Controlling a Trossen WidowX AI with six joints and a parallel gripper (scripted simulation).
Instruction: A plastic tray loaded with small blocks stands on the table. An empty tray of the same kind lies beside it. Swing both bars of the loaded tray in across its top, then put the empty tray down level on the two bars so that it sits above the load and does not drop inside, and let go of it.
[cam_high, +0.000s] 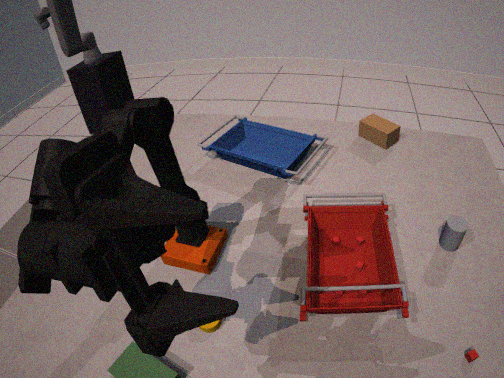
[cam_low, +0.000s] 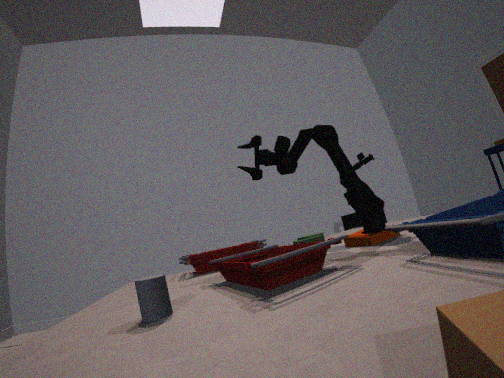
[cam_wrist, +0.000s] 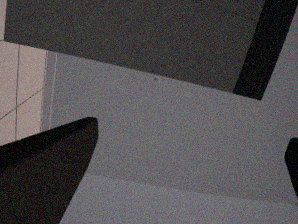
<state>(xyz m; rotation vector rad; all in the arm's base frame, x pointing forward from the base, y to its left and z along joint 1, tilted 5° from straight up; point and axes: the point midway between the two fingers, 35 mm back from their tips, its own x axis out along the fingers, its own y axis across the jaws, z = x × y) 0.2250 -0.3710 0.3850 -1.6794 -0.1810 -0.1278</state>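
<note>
Right now my gripper tip is 720 mm to the right of the blue tray, 390 mm above it and 210 mm past it. Round my gripper tip: tan box (890 mm to the left, 410 mm below, 160 mm ahead); then yellow disc (430 mm below, 160 mm behind, 150 mm to the left); then grey cylinder (440 mm to the left, 400 mm below, 340 mm ahead).
</note>
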